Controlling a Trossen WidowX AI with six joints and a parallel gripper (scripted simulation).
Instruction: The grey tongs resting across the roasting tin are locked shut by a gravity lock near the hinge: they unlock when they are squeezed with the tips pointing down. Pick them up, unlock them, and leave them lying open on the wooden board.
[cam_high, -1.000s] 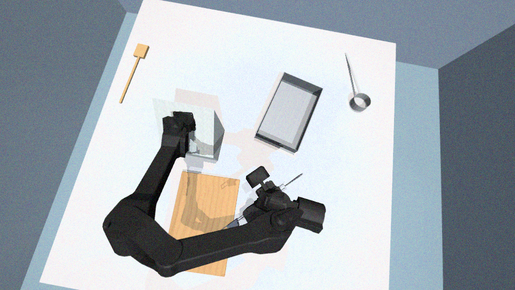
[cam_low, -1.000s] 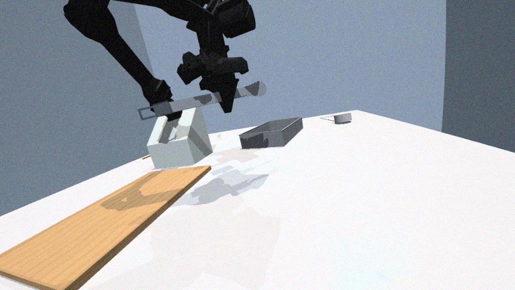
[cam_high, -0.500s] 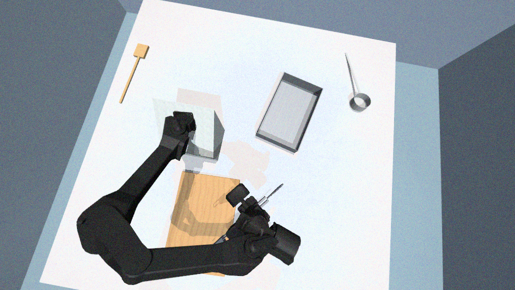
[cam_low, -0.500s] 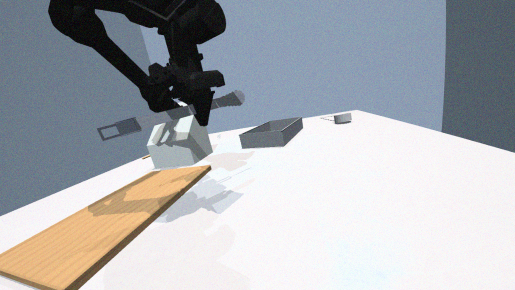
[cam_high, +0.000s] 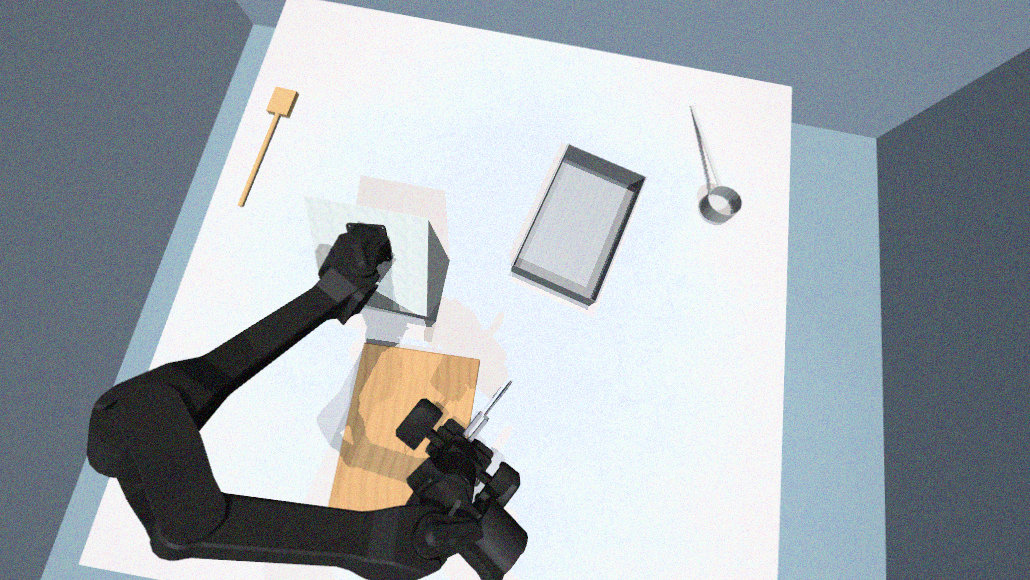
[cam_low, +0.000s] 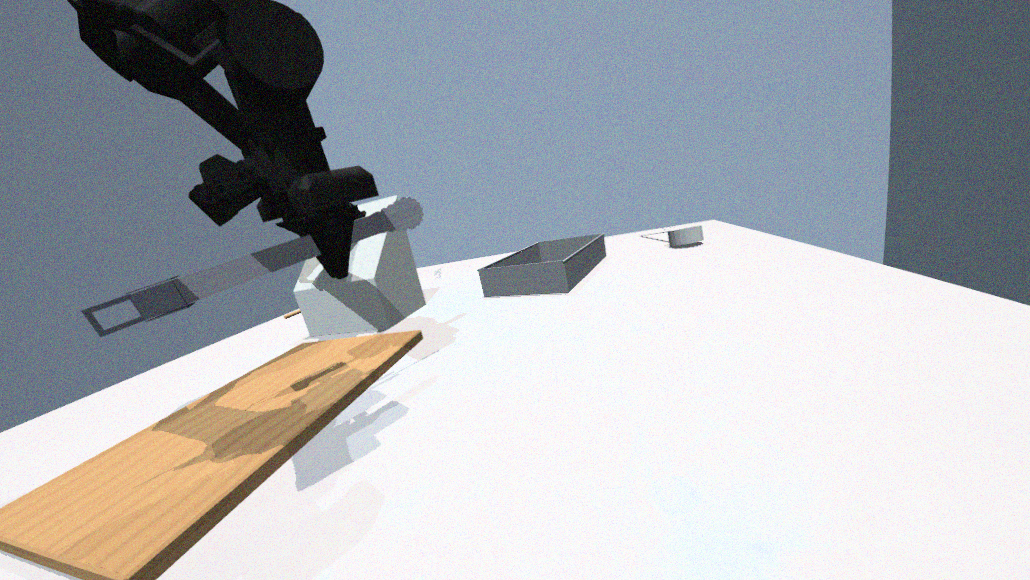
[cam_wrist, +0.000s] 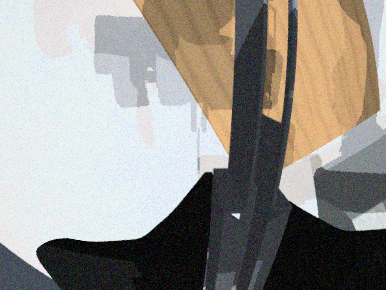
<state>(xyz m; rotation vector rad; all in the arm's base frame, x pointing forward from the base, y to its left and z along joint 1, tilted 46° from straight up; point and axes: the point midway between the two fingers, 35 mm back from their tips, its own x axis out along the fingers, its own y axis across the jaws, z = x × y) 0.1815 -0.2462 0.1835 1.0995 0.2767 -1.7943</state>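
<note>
The wooden board is 12 cm behind my gripper tip, 5 cm to the right of it and 12 cm below it. The rest, counted from my gripper tip: yellow lock piece (5 cm behind, 7 cm to the right, 3 cm above); then roasting tin (19 cm ahead, 43 cm to the left, 10 cm below).
</note>
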